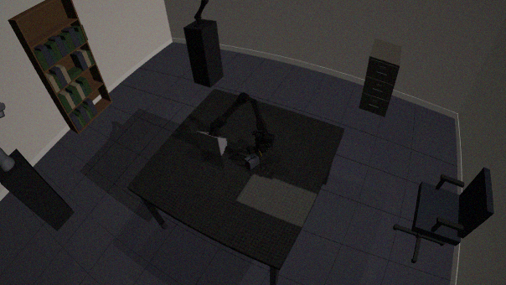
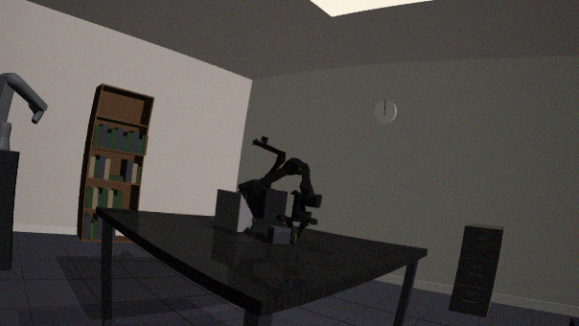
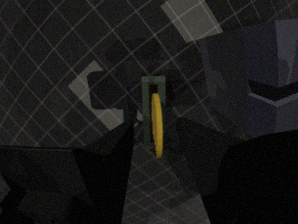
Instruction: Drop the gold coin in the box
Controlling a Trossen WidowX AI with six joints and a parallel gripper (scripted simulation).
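Right now my gripper tip is right at the gold coin.
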